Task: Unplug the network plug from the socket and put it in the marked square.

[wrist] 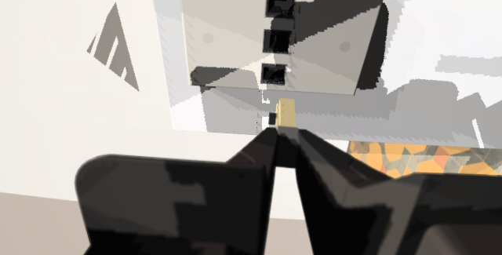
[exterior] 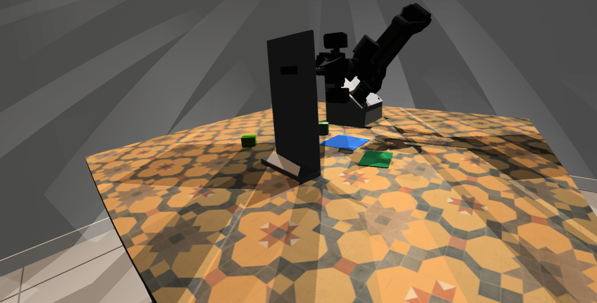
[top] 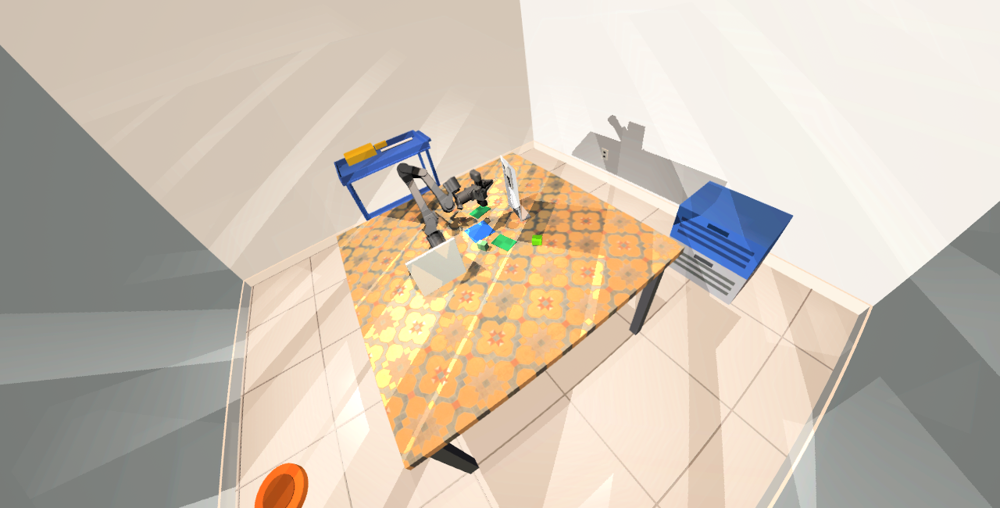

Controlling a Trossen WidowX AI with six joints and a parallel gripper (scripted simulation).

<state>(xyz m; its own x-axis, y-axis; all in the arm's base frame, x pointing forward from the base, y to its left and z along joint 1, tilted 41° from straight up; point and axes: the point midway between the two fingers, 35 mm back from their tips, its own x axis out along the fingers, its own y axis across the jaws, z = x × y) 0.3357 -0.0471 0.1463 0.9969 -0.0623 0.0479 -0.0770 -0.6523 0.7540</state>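
Now: gripper tip 14 cm past the blue square, 1 cm to the left of it and 23 cm above it. From my gripper tip the other things lie so: yellowish tab 1 cm ahead; then upright panel 8 cm ahead, 4 cm to the right, 9 cm below; then network plug 1 cm ahead.
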